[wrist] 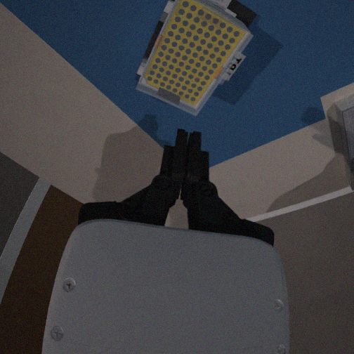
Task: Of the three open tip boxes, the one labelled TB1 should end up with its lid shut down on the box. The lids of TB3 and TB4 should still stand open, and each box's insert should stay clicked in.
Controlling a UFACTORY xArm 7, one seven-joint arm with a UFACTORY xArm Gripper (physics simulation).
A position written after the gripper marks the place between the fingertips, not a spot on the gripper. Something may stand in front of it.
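Gripper (185, 144) visible. Blue mat (291, 61) visible.
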